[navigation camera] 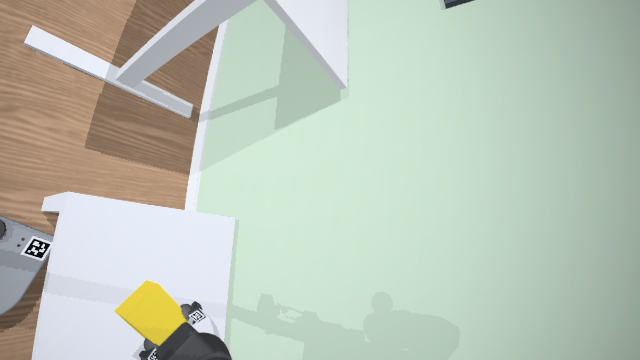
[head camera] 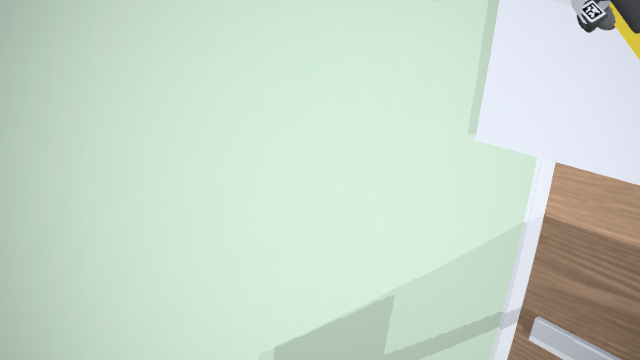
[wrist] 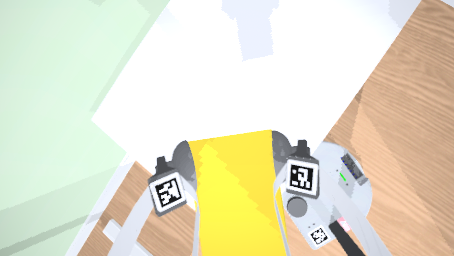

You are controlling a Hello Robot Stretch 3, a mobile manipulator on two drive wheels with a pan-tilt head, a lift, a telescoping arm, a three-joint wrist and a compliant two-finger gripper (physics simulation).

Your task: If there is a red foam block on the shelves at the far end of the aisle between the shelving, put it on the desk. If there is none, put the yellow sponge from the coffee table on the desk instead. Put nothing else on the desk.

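Pixels of known places: gripper, fingertip midpoint: (navigation camera: 170, 326) (wrist: 230, 152); robot's base, link origin: (wrist: 293, 195).
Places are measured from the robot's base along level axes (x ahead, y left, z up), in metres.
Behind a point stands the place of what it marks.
The yellow sponge (head camera: 630, 36) @[x 0.017, y -0.235, z 0.845 m] (navigation camera: 150, 312) @[x -0.002, y -0.205, z 0.845 m] (wrist: 237, 200) @[x -0.012, y -0.234, z 0.846 m] is between the two fingers of my gripper (navigation camera: 171, 330) @[x -0.022, y -0.266, z 0.819 m] (wrist: 230, 152) @[x -0.022, y -0.266, z 0.819 m], which is shut on it. A fingertip touches each side of it in the wrist view. Gripper and sponge are over a white table top (head camera: 555, 90) @[x 0.155, y -0.480, z 0.450 m] (navigation camera: 135, 235) @[x 0.128, y -0.278, z 0.450 m] (wrist: 300, 90) @[x -0.183, y -0.311, z 0.450 m]; the height above it is hard to tell. A second white table, which looks like the desk (navigation camera: 325, 30) @[x 0.790, y -0.239, z 0.950 m], stands farther along the wall, at the top of the navigation view. Part of its top, a leg and a foot show. No red foam block or shelves show.
A pale green wall (head camera: 300, 175) @[x 0.424, y -0.603, z 0.879 m] (navigation camera: 425, 175) @[x 0.465, y -0.587, z 1.173 m] runs beside both tables, with a white skirting board. Wood floor (navigation camera: 50, 135) @[x 0.363, y 0.035, z 0.000 m] lies between them. The desk's foot (navigation camera: 165, 97) stands on it. My grey base (navigation camera: 20, 270) @[x -0.074, y -0.125, z 0.160 m] is beside the nearer table. A dark frame corner (navigation camera: 457, 2) @[x 0.993, y -0.374, z 1.333 m] is on the wall.
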